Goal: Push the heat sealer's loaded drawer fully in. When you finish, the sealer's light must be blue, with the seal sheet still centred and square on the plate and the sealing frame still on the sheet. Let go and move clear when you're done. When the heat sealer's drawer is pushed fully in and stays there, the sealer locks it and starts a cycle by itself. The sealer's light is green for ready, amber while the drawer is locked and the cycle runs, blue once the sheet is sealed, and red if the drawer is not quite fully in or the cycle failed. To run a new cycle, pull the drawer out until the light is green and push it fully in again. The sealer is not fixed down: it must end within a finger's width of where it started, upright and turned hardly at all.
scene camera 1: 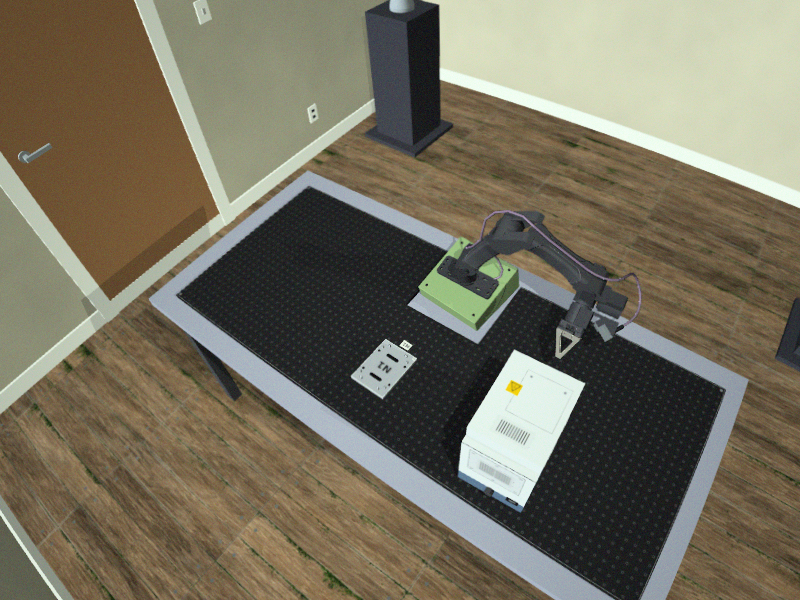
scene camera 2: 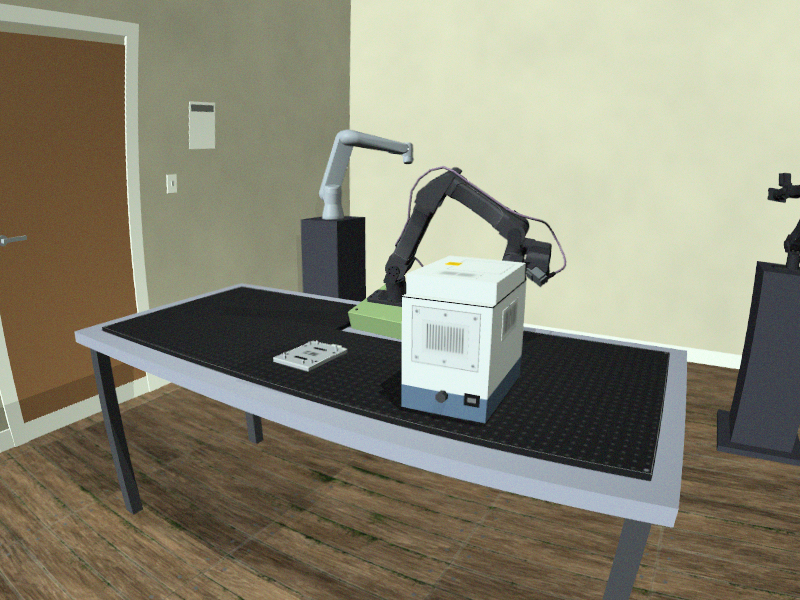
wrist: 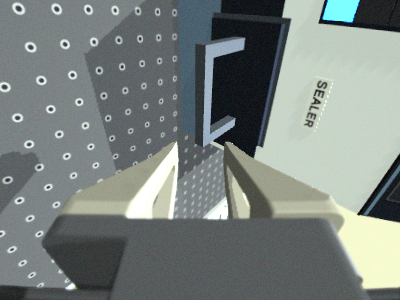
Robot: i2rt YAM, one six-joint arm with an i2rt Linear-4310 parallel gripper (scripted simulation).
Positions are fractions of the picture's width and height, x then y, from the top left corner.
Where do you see a white heat sealer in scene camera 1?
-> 0.64, 0.73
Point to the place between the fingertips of my gripper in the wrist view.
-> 0.50, 0.50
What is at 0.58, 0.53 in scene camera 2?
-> A white heat sealer.
